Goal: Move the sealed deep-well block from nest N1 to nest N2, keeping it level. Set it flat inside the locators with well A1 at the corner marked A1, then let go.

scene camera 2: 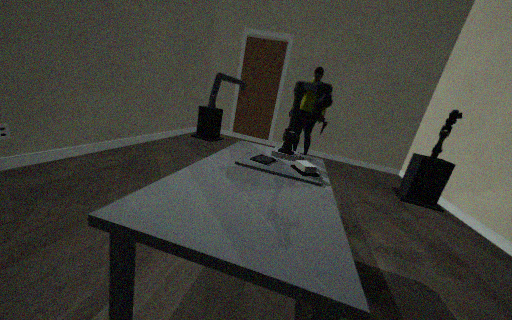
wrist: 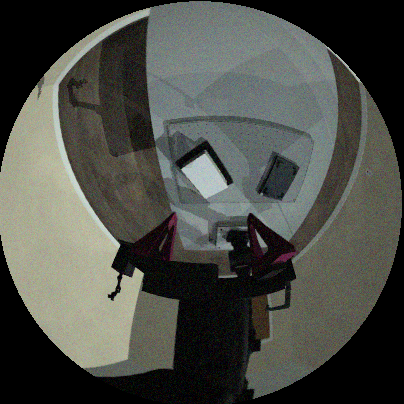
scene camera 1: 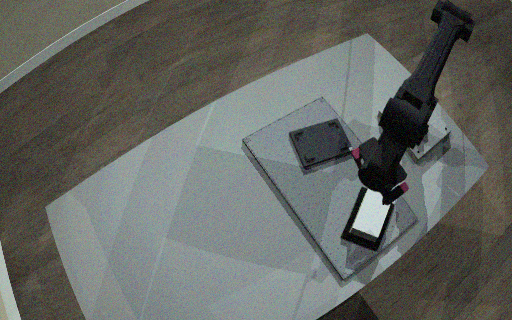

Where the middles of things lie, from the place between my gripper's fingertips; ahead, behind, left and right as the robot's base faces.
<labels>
The deep-well block (scene camera 1: 368, 223) lies 5 cm behind my hand, 1 cm to the left of it and 22 cm below it. Also, from my hand: perforated plate (scene camera 1: 324, 194) (2 cm behind, 15 cm to the right, 26 cm below); dark nest plate (scene camera 1: 314, 144) (5 cm behind, 27 cm to the right, 25 cm below).
</labels>
